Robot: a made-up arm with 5 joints. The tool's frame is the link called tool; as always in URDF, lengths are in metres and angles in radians. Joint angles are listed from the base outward. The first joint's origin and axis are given. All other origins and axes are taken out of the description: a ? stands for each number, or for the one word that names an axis. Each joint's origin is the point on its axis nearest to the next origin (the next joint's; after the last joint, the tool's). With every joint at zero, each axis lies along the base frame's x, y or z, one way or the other. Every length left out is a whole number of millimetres.
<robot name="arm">
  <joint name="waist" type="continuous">
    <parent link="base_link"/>
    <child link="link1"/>
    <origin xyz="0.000 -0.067 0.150" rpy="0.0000 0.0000 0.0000"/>
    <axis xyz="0 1 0"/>
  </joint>
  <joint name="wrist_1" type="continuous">
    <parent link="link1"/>
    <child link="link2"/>
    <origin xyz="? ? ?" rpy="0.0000 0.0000 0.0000"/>
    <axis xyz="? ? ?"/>
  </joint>
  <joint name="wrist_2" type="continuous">
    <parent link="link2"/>
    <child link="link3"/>
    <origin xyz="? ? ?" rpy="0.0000 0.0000 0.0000"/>
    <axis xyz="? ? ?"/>
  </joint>
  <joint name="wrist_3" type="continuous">
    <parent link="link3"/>
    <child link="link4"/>
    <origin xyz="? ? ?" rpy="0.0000 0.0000 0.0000"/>
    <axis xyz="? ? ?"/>
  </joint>
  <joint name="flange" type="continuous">
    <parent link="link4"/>
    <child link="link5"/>
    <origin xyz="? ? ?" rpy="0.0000 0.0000 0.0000"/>
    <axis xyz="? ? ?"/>
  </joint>
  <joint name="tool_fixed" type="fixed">
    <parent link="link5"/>
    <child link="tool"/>
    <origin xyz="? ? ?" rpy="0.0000 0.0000 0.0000"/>
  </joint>
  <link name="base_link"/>
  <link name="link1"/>
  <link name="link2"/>
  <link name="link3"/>
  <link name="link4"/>
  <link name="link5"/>
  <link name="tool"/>
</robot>
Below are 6 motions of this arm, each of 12 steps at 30 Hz.
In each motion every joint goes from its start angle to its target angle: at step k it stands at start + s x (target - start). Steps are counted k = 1, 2, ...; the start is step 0. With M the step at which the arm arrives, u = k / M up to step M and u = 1 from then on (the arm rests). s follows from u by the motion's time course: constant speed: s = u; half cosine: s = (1 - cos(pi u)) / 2; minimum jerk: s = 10 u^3 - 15 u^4 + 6 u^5.
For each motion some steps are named. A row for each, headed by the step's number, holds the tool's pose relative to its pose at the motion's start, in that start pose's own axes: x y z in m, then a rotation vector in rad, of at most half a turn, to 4 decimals.
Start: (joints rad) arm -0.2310 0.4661 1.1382 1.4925 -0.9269
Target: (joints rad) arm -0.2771 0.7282 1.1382 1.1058 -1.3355
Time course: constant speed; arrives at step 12
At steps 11, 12:
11: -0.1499 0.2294 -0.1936 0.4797 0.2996 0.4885
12: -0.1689 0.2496 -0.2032 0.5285 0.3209 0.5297

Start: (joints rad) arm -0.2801 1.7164 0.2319 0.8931 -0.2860
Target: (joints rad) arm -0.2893 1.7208 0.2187 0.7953 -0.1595
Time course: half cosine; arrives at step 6
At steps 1, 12:
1: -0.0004 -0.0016 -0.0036 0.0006 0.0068 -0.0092
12: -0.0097 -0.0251 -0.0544 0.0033 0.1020 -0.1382

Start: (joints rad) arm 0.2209 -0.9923 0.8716 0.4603 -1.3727
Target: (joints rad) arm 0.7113 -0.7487 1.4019 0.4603 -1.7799
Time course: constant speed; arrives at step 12
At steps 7, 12:
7: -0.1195 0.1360 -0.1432 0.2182 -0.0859 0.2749
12: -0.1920 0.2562 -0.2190 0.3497 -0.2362 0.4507

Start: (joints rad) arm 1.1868 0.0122 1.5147 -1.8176 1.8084
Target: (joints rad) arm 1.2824 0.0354 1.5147 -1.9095 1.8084
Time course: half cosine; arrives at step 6
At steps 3, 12:
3: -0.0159 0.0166 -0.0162 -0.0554 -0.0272 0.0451
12: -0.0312 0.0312 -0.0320 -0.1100 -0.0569 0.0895

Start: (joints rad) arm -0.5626 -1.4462 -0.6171 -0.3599 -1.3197
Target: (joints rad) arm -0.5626 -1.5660 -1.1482 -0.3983 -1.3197
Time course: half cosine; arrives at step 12
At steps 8, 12:
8: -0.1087 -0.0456 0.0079 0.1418 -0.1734 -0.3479
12: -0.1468 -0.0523 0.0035 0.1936 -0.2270 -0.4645

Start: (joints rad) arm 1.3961 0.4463 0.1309 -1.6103 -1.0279
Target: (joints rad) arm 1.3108 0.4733 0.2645 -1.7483 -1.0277
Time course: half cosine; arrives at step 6
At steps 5, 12:
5: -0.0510 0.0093 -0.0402 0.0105 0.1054 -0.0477
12: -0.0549 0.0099 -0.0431 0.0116 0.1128 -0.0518

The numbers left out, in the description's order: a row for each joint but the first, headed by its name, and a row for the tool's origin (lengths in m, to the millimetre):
wrist_1: xyz 0.458 0.000 -0.071, axis -1 0 0
wrist_2: xyz 0.000 0.261 0.238, axis 0 0 1
wrist_3: xyz 0.042 -0.014 0.000, axis 0 -1 0
flange: xyz 0.395 0.000 -0.169, axis 0 0 -1
tool: xyz 0.124 0.101 0.000

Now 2 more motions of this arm.
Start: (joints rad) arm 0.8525 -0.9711 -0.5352 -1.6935 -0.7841
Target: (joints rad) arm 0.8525 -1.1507 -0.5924 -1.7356 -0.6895
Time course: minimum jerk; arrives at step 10
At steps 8, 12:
8: -0.0368 0.0713 -0.0288 0.1117 0.0737 0.0604
12: -0.0395 0.0756 -0.0304 0.1183 0.0788 0.0641

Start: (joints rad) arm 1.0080 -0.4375 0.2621 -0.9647 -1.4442
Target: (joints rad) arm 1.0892 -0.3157 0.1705 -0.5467 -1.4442
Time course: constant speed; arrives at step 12
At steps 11, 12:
11: -0.0326 -0.1187 0.0768 -0.2869 -0.0474 -0.1459
12: -0.0367 -0.1277 0.0837 -0.3135 -0.0484 -0.1594

